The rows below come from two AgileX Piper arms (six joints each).
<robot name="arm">
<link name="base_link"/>
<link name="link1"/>
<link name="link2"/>
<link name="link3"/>
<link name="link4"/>
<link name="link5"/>
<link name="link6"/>
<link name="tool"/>
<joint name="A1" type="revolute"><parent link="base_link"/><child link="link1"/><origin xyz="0 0 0.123" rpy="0 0 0"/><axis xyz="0 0 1"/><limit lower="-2.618" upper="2.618"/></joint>
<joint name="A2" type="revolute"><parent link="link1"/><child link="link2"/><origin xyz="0 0 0" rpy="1.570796 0 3.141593"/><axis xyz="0 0 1"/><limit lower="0" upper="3.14"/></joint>
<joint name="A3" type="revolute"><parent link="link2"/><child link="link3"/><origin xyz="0.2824 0.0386 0" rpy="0 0 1.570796"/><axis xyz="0 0 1"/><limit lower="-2.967" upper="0"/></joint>
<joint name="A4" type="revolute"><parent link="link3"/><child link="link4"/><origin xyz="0.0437 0.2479 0" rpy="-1.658 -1.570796 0"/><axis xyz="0 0 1"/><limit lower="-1.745" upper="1.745"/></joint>
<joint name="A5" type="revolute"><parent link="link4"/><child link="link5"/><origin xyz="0 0 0" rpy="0 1.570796 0"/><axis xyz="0 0 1"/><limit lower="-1.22" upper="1.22"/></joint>
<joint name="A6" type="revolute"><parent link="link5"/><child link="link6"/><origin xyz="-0.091 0 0" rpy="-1.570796 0 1.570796"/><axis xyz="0 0 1"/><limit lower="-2.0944" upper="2.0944"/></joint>
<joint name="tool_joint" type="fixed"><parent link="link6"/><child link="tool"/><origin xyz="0 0 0" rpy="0 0 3.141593"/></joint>
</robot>
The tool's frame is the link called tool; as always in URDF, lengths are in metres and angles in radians.
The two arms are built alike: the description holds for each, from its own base.
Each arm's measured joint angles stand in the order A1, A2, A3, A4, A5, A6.
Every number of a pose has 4 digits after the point.
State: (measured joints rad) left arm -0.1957 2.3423 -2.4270 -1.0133 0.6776 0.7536; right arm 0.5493 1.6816 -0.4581 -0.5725 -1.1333 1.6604
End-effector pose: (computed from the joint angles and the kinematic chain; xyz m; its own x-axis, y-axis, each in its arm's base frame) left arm 0.5231 -0.1531 0.3454 -0.3173 -0.0595 -0.9464 0.6341 0.7288 -0.2584; right arm 0.2105 0.1812 0.1754 -0.8697 0.4733 -0.1402 -0.0921 0.1235 0.9881
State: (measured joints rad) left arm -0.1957 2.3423 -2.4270 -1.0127 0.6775 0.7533; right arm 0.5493 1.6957 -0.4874 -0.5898 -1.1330 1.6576
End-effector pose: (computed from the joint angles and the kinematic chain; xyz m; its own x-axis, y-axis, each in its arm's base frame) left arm 0.5231 -0.1530 0.3454 -0.3173 -0.0593 -0.9465 0.6339 0.7290 -0.2582; right arm 0.2155 0.1856 0.1771 -0.8742 0.4596 -0.1569 -0.1129 0.1218 0.9861
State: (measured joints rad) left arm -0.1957 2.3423 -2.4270 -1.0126 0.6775 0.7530; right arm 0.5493 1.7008 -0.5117 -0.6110 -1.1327 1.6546
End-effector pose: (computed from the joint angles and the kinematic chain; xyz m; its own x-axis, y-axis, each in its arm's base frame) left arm 0.5231 -0.1530 0.3454 -0.3175 -0.0594 -0.9464 0.6338 0.7291 -0.2584; right arm 0.2188 0.1893 0.1803 -0.8788 0.4429 -0.1776 -0.1386 0.1191 0.9832
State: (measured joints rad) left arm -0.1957 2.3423 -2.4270 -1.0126 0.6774 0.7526; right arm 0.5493 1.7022 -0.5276 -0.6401 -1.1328 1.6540
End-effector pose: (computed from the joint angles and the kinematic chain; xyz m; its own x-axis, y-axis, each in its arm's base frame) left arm 0.5231 -0.1530 0.3454 -0.3177 -0.0597 -0.9463 0.6336 0.7291 -0.2588; right arm 0.2197 0.1922 0.1826 -0.8862 0.4193 -0.1969 -0.1613 0.1191 0.9797
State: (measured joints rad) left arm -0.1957 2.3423 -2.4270 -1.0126 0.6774 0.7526; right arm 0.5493 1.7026 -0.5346 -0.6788 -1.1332 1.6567
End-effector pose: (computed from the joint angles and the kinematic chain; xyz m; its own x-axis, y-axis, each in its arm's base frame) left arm 0.5231 -0.1530 0.3454 -0.3177 -0.0597 -0.9463 0.6336 0.7291 -0.2588; right arm 0.2182 0.1942 0.1831 -0.8974 0.3866 -0.2125 -0.1779 0.1236 0.9763
